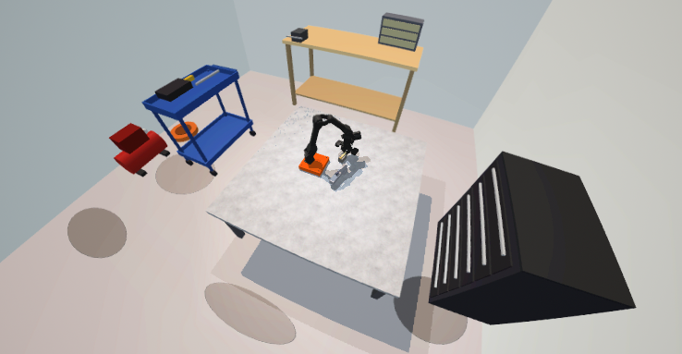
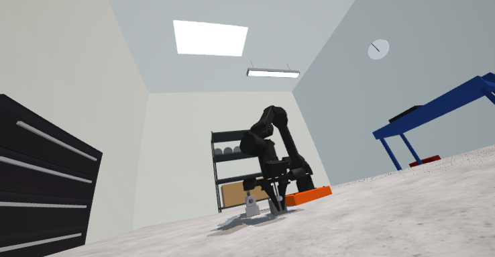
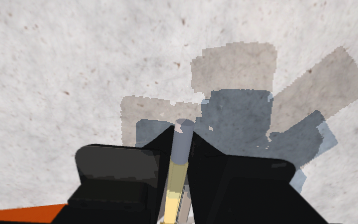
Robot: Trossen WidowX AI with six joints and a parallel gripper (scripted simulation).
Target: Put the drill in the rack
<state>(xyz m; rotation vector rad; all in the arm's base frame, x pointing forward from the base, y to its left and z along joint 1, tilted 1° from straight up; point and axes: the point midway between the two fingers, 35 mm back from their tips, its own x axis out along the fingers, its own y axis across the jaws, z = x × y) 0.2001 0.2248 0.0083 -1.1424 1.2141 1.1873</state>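
The drill lies 40 mm to the right of my gripper tip and 30 mm above it. From my gripper tip the other things lie so: dark key 60 mm ahead, 250 mm to the right, 40 mm above; rack 50 mm to the right, 10 mm above.
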